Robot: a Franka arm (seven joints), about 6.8 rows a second.
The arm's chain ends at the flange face. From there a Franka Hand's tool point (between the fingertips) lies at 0.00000 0.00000 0.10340 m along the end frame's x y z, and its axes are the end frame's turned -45 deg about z.
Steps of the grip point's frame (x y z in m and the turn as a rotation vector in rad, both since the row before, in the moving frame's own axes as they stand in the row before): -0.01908, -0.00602, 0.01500, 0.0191, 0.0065, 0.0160; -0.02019, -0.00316, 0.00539, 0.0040, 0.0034, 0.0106; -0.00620, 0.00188, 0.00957, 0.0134, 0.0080, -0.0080; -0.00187, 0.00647, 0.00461, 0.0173, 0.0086, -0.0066; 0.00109, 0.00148, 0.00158, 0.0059, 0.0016, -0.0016
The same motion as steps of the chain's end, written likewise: -0.01684, 0.01111, 0.01502, 0.0181, -0.0089, 0.0160; -0.01647, 0.01258, 0.00539, 0.0052, -0.0004, 0.0106; -0.00265, 0.00728, 0.00958, 0.0151, -0.0038, -0.0080; 0.00389, 0.00779, 0.00463, 0.0183, -0.0062, -0.0066; 0.00213, 0.00082, 0.00158, 0.0053, -0.0030, -0.0016
